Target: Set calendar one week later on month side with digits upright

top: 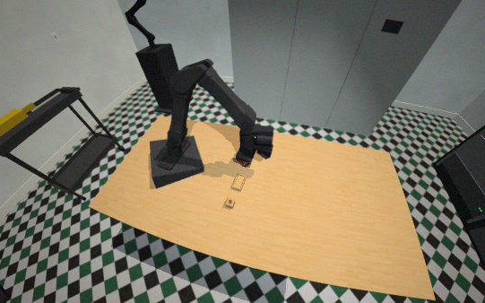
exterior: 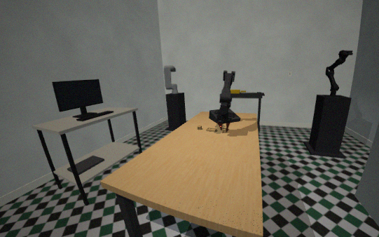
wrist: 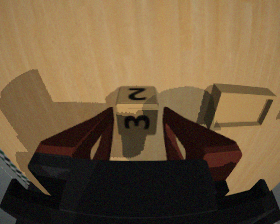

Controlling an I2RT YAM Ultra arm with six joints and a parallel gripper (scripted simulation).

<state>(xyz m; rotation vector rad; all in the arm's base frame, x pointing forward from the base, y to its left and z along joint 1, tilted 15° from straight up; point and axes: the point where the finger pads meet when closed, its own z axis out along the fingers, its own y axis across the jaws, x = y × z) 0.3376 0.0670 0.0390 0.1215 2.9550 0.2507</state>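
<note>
The wooden tray is 10 cm to the right of my hand and 1 cm below it. Round my hand: wooden cube 1 cm behind, 21 cm to the right, 1 cm below.
</note>
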